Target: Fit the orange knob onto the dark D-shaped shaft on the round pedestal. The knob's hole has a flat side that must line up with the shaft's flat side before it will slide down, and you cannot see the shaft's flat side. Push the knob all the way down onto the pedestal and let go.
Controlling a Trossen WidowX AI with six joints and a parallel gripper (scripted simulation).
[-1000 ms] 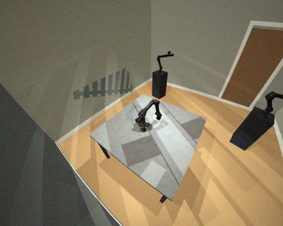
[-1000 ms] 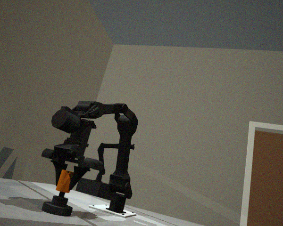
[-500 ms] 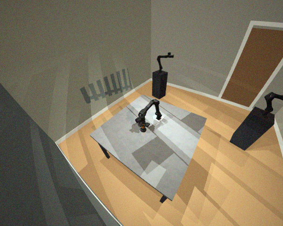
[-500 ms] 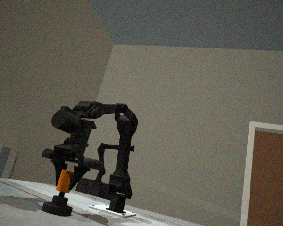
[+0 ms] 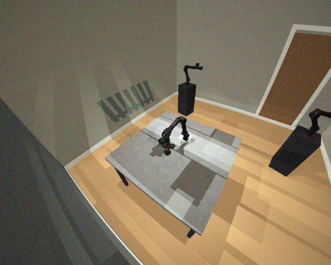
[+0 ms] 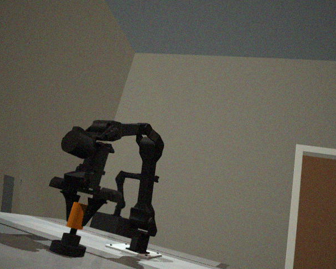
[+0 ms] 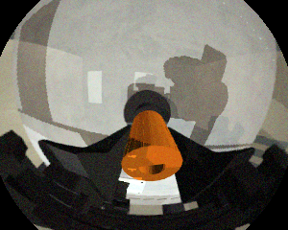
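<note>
My gripper tip is 20 mm below the orange knob. Round my gripper tip: round pedestal (40 mm below).
</note>
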